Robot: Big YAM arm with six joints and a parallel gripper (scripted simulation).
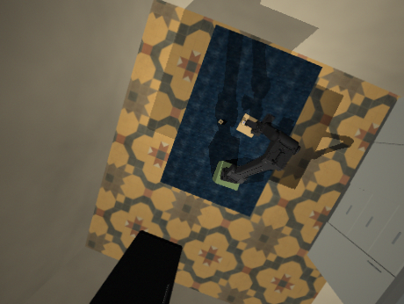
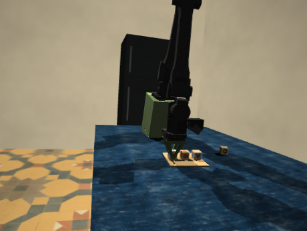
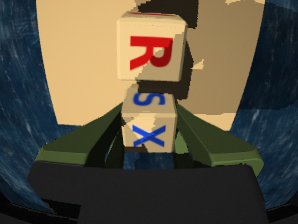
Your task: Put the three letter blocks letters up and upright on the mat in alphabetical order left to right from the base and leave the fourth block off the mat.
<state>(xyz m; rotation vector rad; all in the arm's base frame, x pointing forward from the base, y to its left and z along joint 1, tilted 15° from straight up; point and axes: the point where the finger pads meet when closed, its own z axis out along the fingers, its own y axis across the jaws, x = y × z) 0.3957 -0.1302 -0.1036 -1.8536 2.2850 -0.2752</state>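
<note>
My gripper is now 1 cm short of the tan mat, 5 cm to the right of it and 2 cm above it.
</note>
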